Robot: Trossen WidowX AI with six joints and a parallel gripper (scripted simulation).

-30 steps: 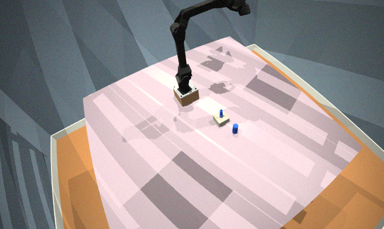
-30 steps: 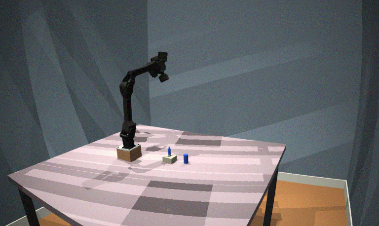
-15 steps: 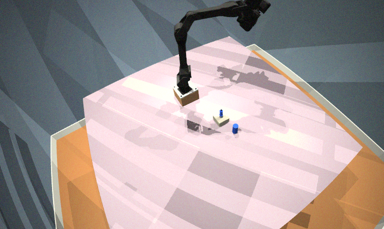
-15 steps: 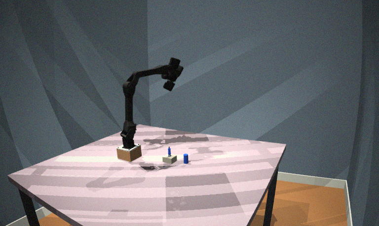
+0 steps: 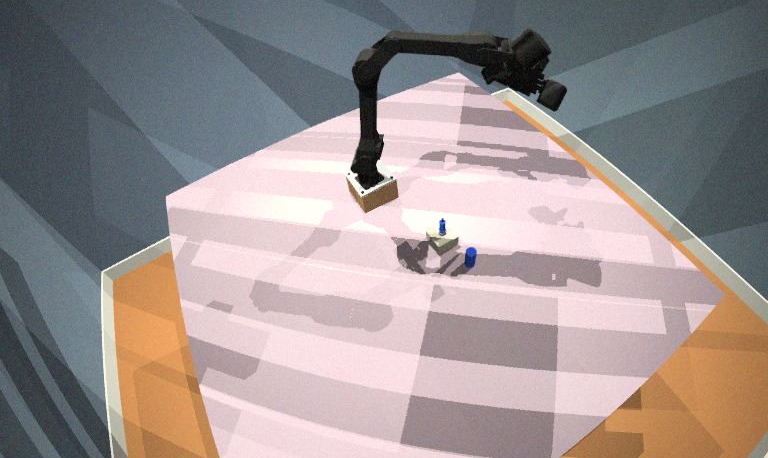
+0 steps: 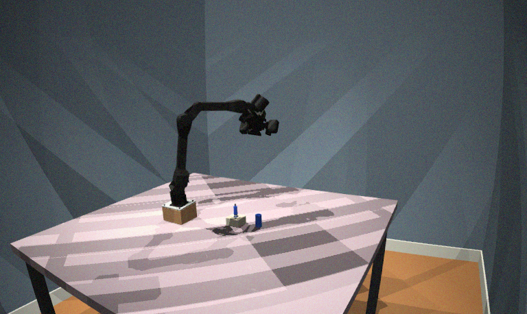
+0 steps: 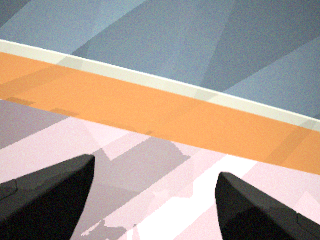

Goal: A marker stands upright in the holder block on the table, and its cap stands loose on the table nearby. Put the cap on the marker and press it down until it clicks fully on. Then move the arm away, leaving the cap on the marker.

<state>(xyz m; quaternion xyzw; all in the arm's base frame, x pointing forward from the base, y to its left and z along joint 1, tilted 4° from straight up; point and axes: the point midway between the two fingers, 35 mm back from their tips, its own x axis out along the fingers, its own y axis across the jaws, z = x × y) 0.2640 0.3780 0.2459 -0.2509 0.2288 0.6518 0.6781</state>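
My gripper tip is 100 mm short of the blue cap, 320 mm to the left of it and 300 mm above it. Also, from my gripper tip: block: 10 mm behind, 330 mm to the right, 310 mm below; blue marker: 10 mm behind, 330 mm to the right, 260 mm below.
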